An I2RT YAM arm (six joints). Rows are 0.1 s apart.
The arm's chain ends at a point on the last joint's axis. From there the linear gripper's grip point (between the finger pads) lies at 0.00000 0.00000 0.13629 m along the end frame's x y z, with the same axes.
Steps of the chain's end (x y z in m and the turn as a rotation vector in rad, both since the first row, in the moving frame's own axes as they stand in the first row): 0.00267 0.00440 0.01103 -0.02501 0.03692 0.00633; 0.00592 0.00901 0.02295 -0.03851 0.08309 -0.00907; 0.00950 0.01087 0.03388 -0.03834 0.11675 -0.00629; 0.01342 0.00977 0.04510 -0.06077 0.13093 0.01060; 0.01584 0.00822 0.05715 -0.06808 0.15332 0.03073; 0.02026 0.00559 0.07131 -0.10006 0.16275 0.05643; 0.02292 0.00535 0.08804 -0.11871 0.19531 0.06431; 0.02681 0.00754 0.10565 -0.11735 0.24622 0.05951; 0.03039 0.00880 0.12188 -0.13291 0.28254 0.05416; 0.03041 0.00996 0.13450 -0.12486 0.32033 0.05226
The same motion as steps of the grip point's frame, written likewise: 0.00769 0.00782 0.01089 -0.02501 0.03692 0.00633; 0.01725 0.01420 0.02238 -0.03851 0.08309 -0.00907; 0.02539 0.01603 0.03285 -0.03834 0.11675 -0.00629; 0.03116 0.01812 0.04368 -0.06077 0.13093 0.01060; 0.03649 0.01777 0.05524 -0.06808 0.15332 0.03073; 0.04191 0.01976 0.06883 -0.10006 0.16275 0.05643; 0.04877 0.02223 0.08450 -0.11871 0.19531 0.06431; 0.05946 0.02432 0.10061 -0.11735 0.24622 0.05951; 0.06777 0.02765 0.11529 -0.13291 0.28254 0.05416; 0.07275 0.02777 0.12653 -0.12486 0.32033 0.05226
